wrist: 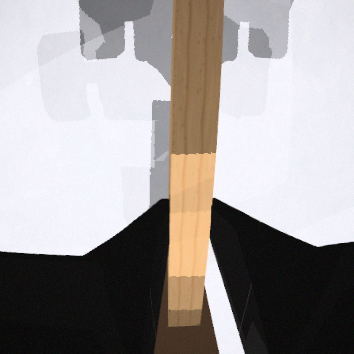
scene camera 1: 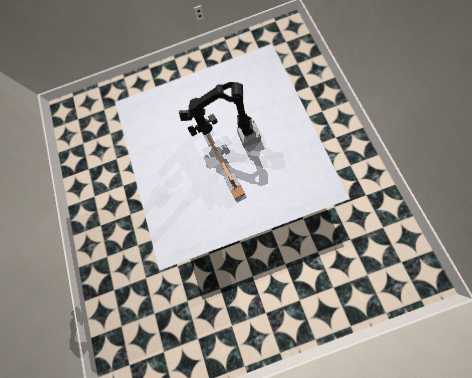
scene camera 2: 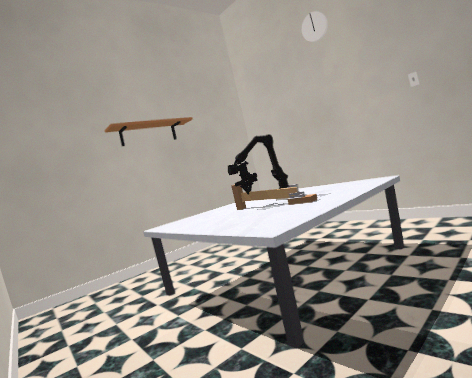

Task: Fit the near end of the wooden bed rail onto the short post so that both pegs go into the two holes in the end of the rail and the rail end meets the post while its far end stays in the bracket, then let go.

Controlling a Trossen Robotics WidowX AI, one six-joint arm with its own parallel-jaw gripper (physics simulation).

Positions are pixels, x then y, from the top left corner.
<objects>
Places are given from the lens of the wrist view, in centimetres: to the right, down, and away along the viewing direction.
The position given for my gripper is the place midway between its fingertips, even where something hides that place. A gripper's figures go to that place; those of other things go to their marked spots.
my gripper (wrist: 187, 206): 0, 1, 10
wooden bed rail (wrist: 196, 46): 1, -5, 7
upright post (wrist: 205, 330): 2, 10, 12
The marked spots on the upright post and the wooden bed rail are 15 cm apart.
</objects>
